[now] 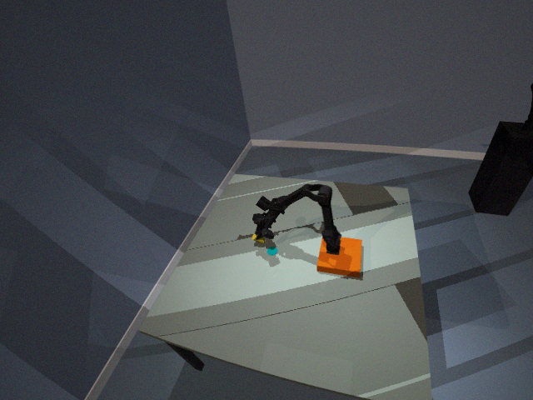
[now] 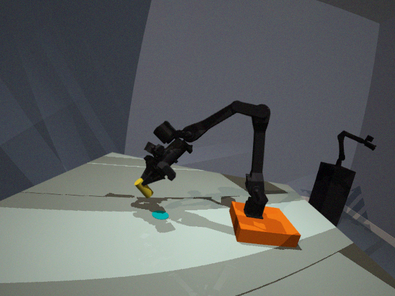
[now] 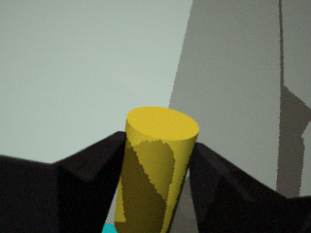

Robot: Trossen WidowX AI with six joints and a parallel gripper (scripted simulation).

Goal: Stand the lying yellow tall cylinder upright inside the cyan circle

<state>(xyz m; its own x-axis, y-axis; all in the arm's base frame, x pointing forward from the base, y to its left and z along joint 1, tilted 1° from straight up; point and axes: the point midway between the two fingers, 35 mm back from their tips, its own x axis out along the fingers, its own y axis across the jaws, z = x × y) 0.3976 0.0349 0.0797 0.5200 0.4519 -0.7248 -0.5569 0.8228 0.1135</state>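
Right now the cyan circle is 80 mm behind my gripper tip, 10 mm to the right of it and 110 mm below it. Also, from my gripper tip: yellow cylinder 10 mm behind, 10 mm to the right, 20 mm below.
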